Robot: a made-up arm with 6 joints.
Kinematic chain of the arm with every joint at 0, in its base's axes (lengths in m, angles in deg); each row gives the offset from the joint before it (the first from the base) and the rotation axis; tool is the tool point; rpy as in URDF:
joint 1: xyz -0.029 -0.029 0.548 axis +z
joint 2: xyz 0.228 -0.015 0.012 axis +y
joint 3: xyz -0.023 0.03 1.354 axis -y
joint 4: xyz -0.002 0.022 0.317 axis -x
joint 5: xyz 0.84 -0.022 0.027 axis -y
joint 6: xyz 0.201 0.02 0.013 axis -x
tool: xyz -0.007 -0.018 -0.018 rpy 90 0 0
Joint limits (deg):
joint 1: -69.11..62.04
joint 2: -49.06..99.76
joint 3: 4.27..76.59
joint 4: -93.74..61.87
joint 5: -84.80..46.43
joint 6: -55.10..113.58
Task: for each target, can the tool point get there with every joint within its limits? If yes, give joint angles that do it. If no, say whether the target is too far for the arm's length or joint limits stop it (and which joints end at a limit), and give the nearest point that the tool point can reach.
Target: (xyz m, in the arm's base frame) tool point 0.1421 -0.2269 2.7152
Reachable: yes | joints -51.78 -22.93 16.54 -44.41 5.30 -42.44
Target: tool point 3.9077 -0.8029 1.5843
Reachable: no: too far | nearest point 2.5228 -0.5306 1.2022 | short by 1.462 m
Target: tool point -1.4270 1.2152 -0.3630
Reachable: no: joint limits stop it (at a limit: joint 1, joint 2, joint 3, joint 5) | nearest point 0.6170 1.5511 -0.5160 | short by 2.077 m
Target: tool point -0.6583 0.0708 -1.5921
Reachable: no: joint limits stop it (at a limit: joint 1, joint 2, joint 3, joint 6) | nearest point 0.6802 1.4715 -0.6038 | short by 2.175 m
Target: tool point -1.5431 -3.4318 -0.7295
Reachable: no: too far | nearest point 0.6353 -2.2063 -0.3580 | short by 2.527 m
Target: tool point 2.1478 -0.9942 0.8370
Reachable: yes | joints -24.30 59.62 18.41 10.20 -3.79 13.80
